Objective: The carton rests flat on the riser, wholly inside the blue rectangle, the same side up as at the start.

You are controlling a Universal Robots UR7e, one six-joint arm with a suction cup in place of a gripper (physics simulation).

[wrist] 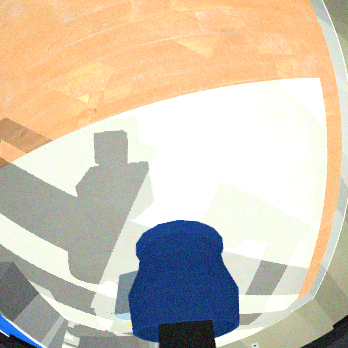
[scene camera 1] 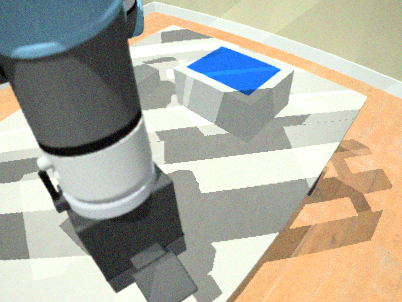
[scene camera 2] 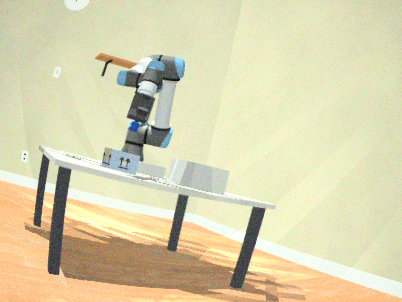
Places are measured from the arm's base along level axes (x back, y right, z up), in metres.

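Pixels of known places: end effector, tool point: [wrist: 179, 253] [scene camera 2: 133, 130].
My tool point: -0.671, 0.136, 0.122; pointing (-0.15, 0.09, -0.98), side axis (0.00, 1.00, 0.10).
For each thing: its top centre in the pictures, then the offset to it from my tool point, as dx, dy, dz.
- light-blue carton, middle of its top: [scene camera 2: 122, 151] +0.240, -0.009, -0.091
- grey riser, middle of its top: [scene camera 1: 233, 67] [wrist: 3, 326] [scene camera 2: 200, 164] +0.334, -0.435, -0.061
- blue rectangle, middle of its top: [scene camera 1: 233, 67] [wrist: 3, 326] +0.334, -0.435, -0.061
The light-blue carton [scene camera 2: 120, 162] stands on the table with its printed arrows pointing up. A bluish part of the carton [wrist: 125, 295] shows beside my cup in the wrist view, partly hidden. In scene camera 1 the carton does not show. My blue suction cup [scene camera 2: 134, 128] [wrist: 180, 235] is in the air above the carton, apart from it, with nothing on it. The grey riser [scene camera 1: 205, 102] [scene camera 2: 199, 176] [wrist: 15, 287] stands on the table, to the carton's right in scene camera 2. The blue rectangle [scene camera 1: 235, 70] [wrist: 12, 331] is on its top, with nothing on it.
A low grey block [scene camera 1: 147, 80] [scene camera 2: 152, 170] stands on the table [scene camera 1: 340, 115] [scene camera 2: 250, 202] [wrist: 240, 135] between the carton and the riser in scene camera 2. My arm covers the left of scene camera 1. Shadows cross the table top.
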